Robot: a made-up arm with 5 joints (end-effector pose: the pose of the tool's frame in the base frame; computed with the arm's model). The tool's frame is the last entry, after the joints.
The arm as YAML. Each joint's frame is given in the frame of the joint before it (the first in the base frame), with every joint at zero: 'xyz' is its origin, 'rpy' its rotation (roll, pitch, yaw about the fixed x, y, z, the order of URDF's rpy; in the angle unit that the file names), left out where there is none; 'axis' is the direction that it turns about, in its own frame. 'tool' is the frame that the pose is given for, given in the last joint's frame.
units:
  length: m
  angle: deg
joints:
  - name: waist
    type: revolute
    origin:
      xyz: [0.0, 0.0, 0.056]
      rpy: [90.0, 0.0, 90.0]
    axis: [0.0, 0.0, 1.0]
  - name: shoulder
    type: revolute
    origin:
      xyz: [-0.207, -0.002, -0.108]
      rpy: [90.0, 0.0, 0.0]
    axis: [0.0, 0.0, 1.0]
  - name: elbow
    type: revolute
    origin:
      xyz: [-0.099, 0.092, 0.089]
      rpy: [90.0, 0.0, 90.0]
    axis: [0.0, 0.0, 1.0]
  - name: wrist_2
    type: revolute
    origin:
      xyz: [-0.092, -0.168, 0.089]
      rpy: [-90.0, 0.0, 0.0]
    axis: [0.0, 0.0, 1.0]
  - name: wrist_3
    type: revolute
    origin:
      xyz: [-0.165, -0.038, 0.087]
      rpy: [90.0, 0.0, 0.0]
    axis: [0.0, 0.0, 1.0]
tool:
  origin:
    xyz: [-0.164, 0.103, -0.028]
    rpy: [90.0, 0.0, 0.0]
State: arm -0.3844 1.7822 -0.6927 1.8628 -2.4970
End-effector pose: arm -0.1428 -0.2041 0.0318 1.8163 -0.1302 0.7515
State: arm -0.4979 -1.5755 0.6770 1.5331 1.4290
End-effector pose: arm -0.3891 0.0296 0.2056 -0.9889 1.2706 -0.8030
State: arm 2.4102 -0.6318 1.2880 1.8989 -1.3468
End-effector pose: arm -0.1725 0.1609 0.0075 0.6384 -0.1671 -0.5111
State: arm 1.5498 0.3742 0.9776 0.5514 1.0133
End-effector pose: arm -0.0256 -0.3141 0.0125 1.2018 2.2681 0.8110
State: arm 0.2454 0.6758 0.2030 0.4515 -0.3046
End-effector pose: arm -0.2348 0.0750 -0.0136 0.0731 0.0773 -1.1097
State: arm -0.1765 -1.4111 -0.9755 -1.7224 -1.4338
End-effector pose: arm 0.0059 -0.1393 -0.1408 -1.4949 0.7801 -2.0157
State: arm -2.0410 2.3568 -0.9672 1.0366 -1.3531
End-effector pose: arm -0.1210 -0.0794 0.4716 0.2848 1.1588 0.1701
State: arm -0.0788 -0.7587 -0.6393 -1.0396 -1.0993
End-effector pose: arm -0.0039 -0.3122 -0.2057 0.8709 -1.4152 1.7542
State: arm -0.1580 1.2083 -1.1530 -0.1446 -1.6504
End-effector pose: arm -0.0785 -0.3408 -0.1440 -1.6120 -2.3755 0.0784
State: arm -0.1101 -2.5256 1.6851 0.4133 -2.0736
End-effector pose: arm -0.1788 -0.1534 0.0669 0.2954 -0.5255 2.5917
